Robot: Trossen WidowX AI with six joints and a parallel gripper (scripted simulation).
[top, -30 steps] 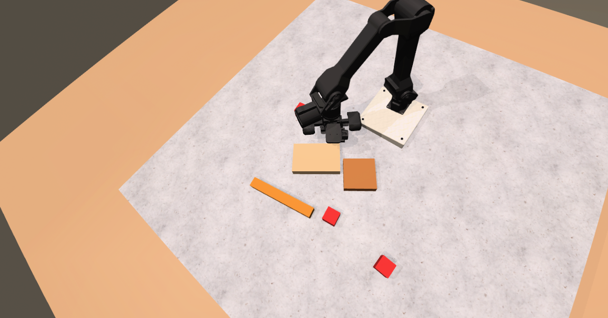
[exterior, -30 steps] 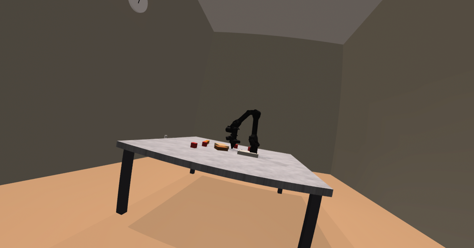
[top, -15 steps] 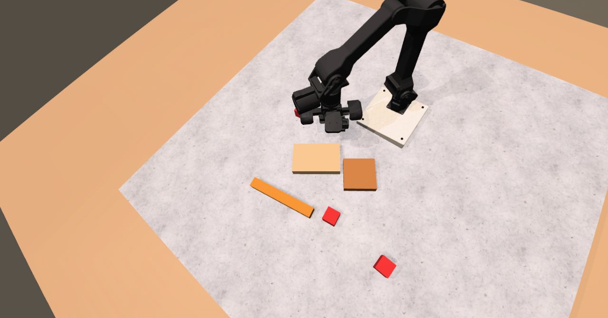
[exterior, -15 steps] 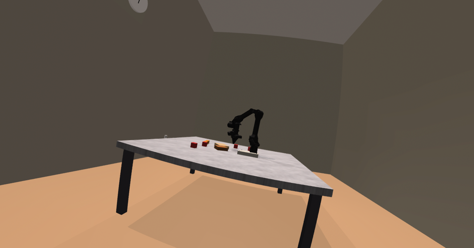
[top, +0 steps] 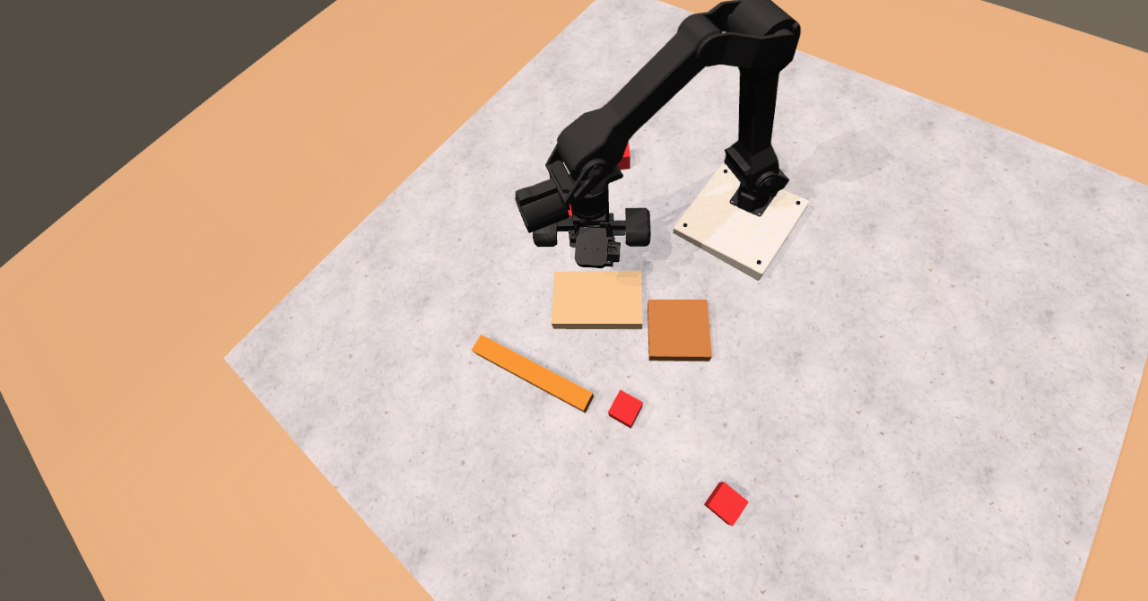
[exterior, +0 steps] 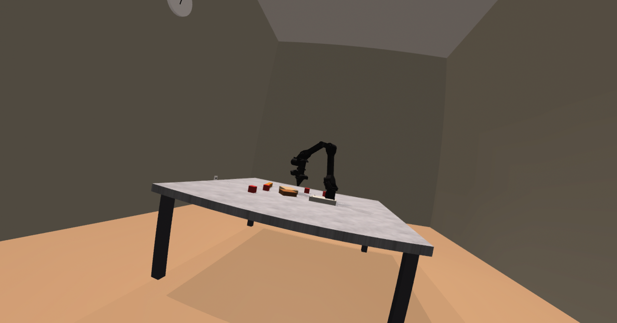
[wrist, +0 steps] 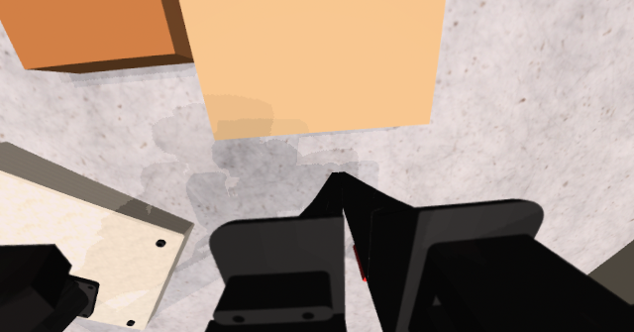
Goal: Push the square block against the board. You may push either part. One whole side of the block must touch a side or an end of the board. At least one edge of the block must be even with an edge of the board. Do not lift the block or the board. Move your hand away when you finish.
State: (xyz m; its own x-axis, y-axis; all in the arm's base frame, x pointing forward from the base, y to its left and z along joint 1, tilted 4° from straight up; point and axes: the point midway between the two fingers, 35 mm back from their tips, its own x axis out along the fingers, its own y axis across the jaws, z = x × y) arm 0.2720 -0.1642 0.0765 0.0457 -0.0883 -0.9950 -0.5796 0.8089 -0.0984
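Now: the pale tan board 60 mm ahead of my gripper tip, 50 mm to the left of it and 40 mm below it. From my gripper tip the other things lie so: orange square block 190 mm to the left, 40 mm below, 20 mm ahead; orange bar 230 mm ahead, 40 mm to the left, 40 mm below.
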